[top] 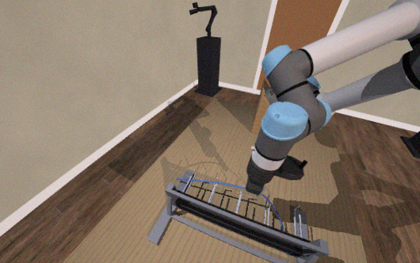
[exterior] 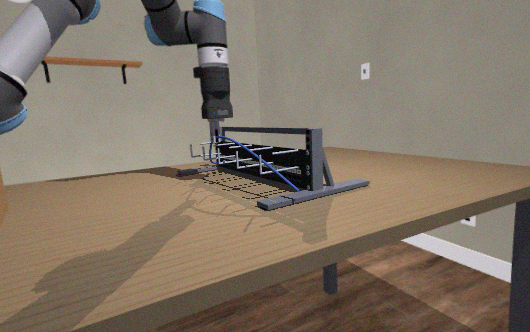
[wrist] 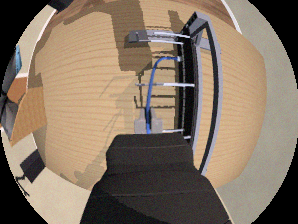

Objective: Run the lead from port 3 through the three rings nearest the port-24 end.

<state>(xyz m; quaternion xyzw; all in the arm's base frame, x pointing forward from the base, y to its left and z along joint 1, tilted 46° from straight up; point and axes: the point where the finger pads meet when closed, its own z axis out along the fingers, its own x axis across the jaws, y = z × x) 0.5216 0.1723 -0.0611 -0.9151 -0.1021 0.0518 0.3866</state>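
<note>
My hand is 110 mm short of the grey rack, 40 mm to the left of it and 60 mm above it.
</note>
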